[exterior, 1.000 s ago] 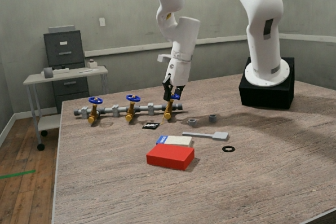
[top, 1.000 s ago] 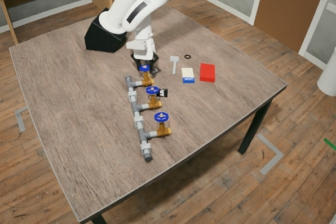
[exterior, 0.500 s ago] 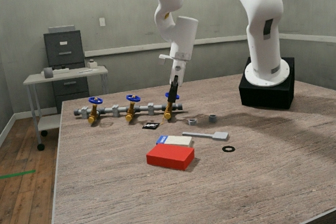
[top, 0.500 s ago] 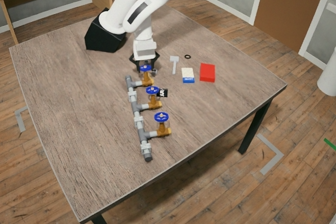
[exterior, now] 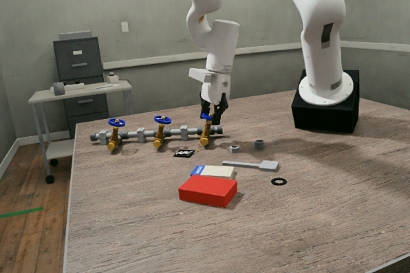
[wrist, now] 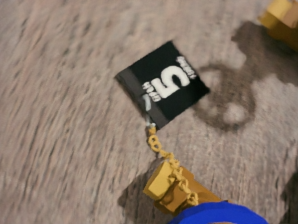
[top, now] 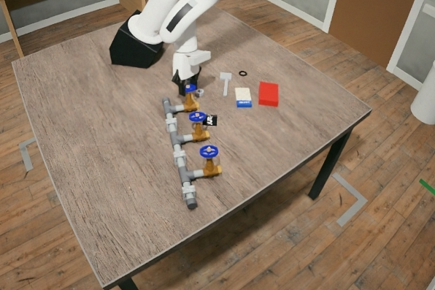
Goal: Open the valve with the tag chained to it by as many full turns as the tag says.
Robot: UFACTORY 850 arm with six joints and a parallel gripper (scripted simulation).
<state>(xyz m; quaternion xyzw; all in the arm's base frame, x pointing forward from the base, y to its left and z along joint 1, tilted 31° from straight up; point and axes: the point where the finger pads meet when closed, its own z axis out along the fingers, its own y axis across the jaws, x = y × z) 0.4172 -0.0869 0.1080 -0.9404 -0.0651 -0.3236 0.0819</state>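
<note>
Now: the grey hex nut 5 cm behind my hand, 9 cm to the left of it and 9 cm below it. Round my hand: grey cap 13 cm behind, 9 cm to the left, 10 cm below; grey t-shaped tool 5 cm behind, 23 cm to the left, 10 cm below; black tag 10 cm ahead, 4 cm to the left, 10 cm below.
</note>
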